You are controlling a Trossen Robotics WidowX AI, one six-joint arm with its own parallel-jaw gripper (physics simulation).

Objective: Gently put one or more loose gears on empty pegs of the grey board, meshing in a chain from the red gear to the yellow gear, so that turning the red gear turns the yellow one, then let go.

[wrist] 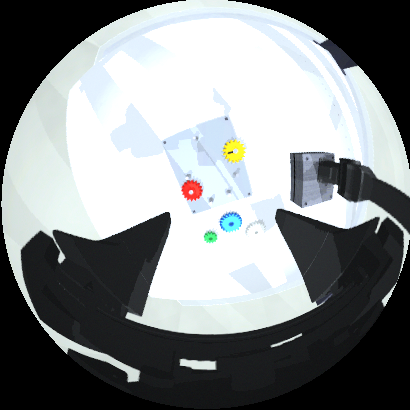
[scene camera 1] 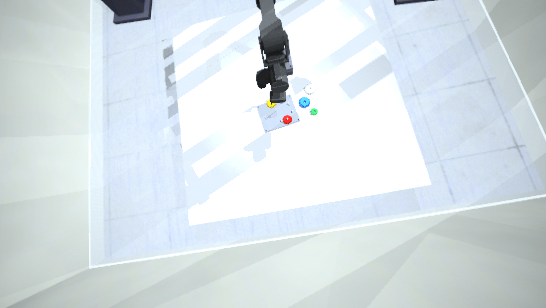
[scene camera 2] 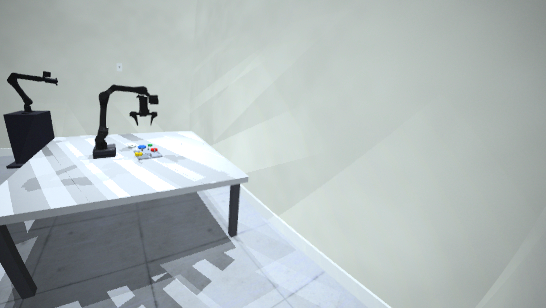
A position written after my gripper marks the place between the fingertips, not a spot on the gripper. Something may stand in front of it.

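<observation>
A grey board (wrist: 203,159) is here in the wrist view. My own gripper (wrist: 224,215) is open, and it holds nothing.
</observation>
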